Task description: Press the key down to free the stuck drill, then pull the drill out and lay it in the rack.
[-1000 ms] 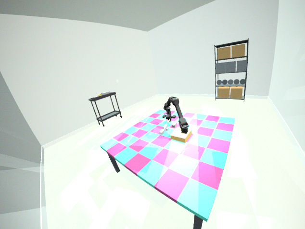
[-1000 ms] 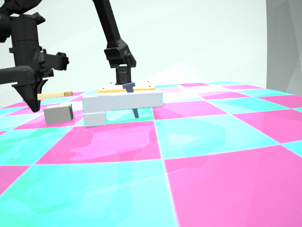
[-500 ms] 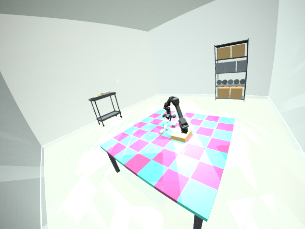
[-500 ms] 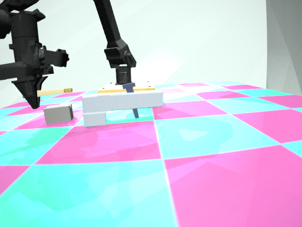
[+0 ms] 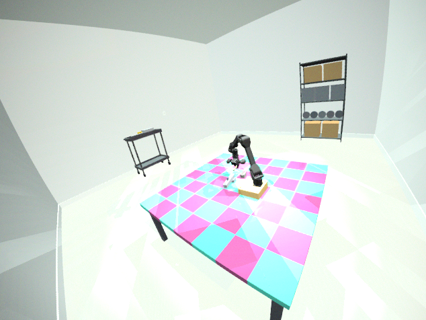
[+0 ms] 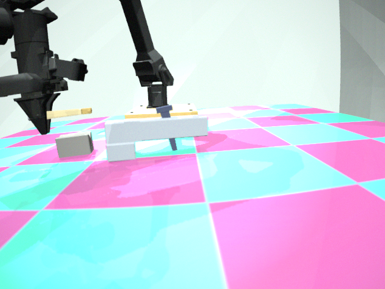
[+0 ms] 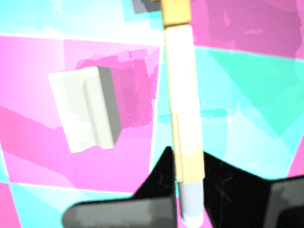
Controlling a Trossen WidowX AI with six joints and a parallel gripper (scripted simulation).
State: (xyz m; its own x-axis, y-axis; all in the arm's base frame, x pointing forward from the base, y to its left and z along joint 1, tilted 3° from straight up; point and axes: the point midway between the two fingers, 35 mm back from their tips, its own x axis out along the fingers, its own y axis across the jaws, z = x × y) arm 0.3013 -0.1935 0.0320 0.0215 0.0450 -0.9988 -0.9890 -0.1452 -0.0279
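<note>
Right now my gripper tip is 4 cm to the right of the drill, 3 cm below it and 1 cm past it. From my gripper tip the other things lie so: blue t-shaped key (22 cm to the left, 3 cm behind, 1 cm below); small grey block (8 cm behind, 4 cm below, 2 cm to the left); white housing block (20 cm to the left, 3 cm behind, 2 cm below).
</note>
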